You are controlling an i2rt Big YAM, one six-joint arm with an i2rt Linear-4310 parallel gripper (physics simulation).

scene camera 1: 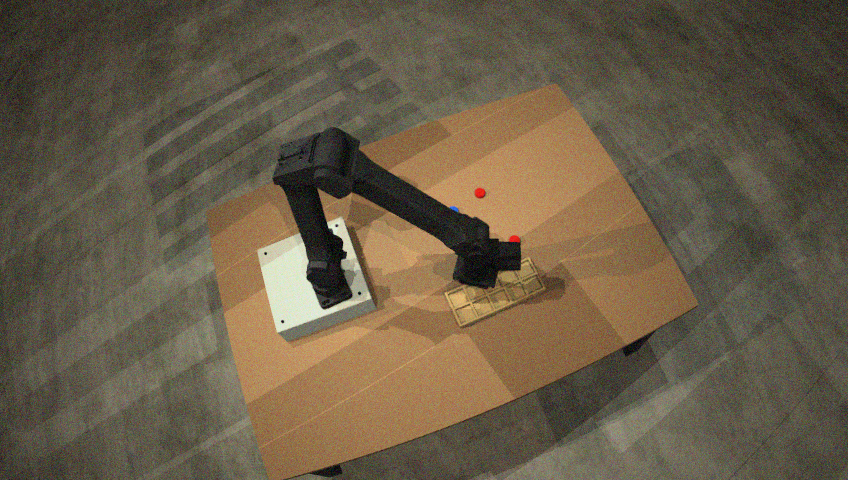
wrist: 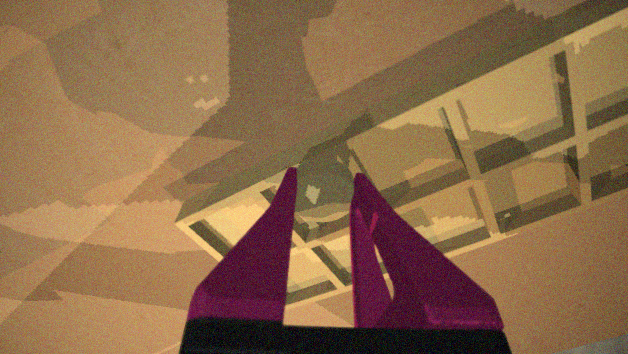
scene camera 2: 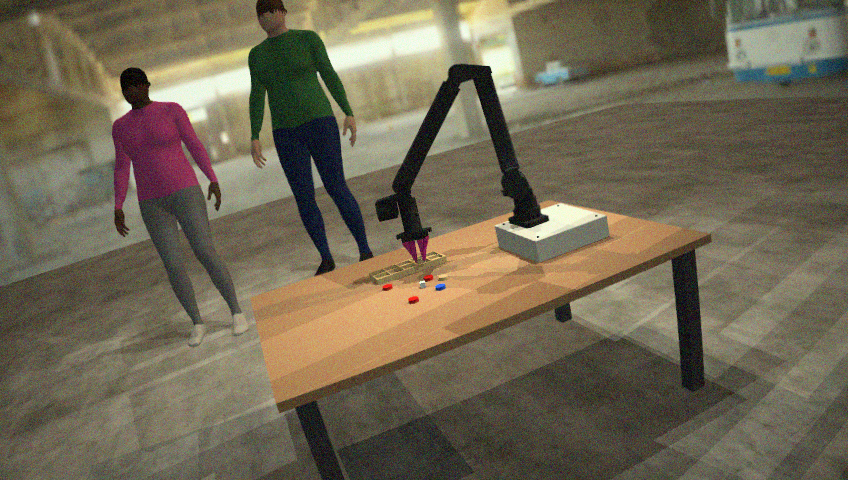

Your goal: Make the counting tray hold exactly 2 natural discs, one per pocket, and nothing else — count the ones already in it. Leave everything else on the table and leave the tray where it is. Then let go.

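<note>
My gripper (scene camera 2: 419,260) (wrist: 324,180) is shut on a round disc (wrist: 324,186). The disc looks grey-green in shadow; its natural colour is hard to read. It is low over a pocket near one end of the tan counting tray (scene camera 1: 502,308) (scene camera 2: 392,275) (wrist: 479,185); I cannot tell whether it touches the tray. I make out no disc in the visible pockets; the fingers and arm hide some. Another natural disc (scene camera 2: 442,277) lies on the table beside the tray. The arm hides the fingertips in scene camera 1.
Red discs (scene camera 1: 479,192) (scene camera 1: 514,239) (scene camera 2: 387,287) (scene camera 2: 413,299) (scene camera 2: 428,277), a blue disc (scene camera 1: 454,209) (scene camera 2: 440,287) and a small white block (scene camera 2: 422,284) lie on the table beside the tray. The arm stands on a white base box (scene camera 1: 291,285) (scene camera 2: 517,240). Two people stand behind the table.
</note>
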